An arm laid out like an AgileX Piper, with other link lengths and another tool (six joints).
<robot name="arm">
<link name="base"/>
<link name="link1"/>
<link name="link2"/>
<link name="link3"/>
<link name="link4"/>
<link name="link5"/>
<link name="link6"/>
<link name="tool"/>
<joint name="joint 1" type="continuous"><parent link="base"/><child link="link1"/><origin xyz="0 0 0.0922" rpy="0 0 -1.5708"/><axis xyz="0 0 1"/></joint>
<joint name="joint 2" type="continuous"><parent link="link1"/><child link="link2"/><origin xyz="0 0 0" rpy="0 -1.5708 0"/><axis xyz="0 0 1"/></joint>
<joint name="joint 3" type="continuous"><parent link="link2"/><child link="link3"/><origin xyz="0.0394 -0.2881 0"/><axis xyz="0 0 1"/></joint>
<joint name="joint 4" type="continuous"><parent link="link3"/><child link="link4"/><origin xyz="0.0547 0.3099 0" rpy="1.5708 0 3.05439"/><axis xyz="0 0 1"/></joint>
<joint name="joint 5" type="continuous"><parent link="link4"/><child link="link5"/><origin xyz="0 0 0" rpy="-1.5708 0 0"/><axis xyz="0 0 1"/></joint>
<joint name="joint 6" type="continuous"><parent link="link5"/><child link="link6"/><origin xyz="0 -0.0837 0" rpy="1.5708 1.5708 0"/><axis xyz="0 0 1"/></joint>
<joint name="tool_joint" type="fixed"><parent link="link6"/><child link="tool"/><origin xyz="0.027 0.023 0.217" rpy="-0.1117 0 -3.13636"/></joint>
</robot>
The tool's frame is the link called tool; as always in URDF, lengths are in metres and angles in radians. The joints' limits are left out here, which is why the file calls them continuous.
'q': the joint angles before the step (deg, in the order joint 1, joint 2, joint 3, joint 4, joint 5, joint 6). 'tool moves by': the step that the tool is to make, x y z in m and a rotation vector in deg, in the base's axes. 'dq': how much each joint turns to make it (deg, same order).
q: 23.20, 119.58, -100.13, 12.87, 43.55, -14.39
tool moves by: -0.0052, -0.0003, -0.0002, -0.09, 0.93, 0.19
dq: 0.00, -0.23, -0.01, 0.23, 1.15, 0.00
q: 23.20, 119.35, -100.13, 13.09, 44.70, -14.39
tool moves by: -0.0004, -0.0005, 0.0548, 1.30, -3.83, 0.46
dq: -0.01, -5.30, -0.03, -0.31, 1.35, -0.14
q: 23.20, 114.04, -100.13, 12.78, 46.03, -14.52
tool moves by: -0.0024, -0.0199, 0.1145, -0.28, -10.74, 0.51
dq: 0.00, -10.92, -0.01, -4.49, 1.19, -0.03
